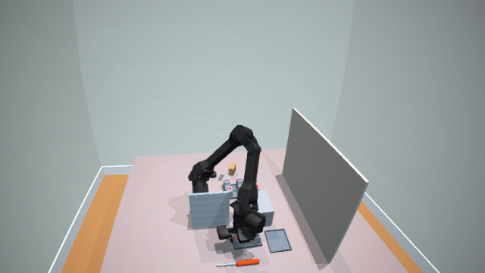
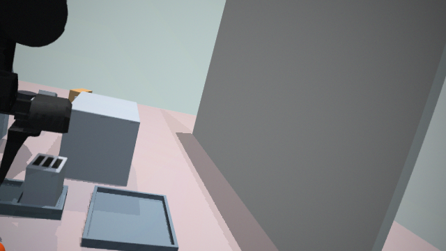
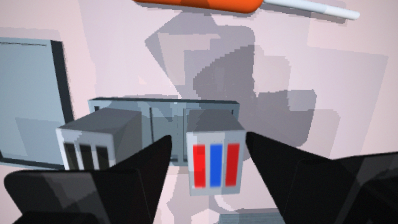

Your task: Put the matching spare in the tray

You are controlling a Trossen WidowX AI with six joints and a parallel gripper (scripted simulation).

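The grey spare block is 2 cm above my gripper tip. Also, from my gripper tip: grey box: 11 cm ahead, 19 cm to the left, 3 cm above; tray: 18 cm ahead, 1 cm to the left, 2 cm below; grey wall panel: 36 cm ahead, 20 cm to the left, 20 cm above.
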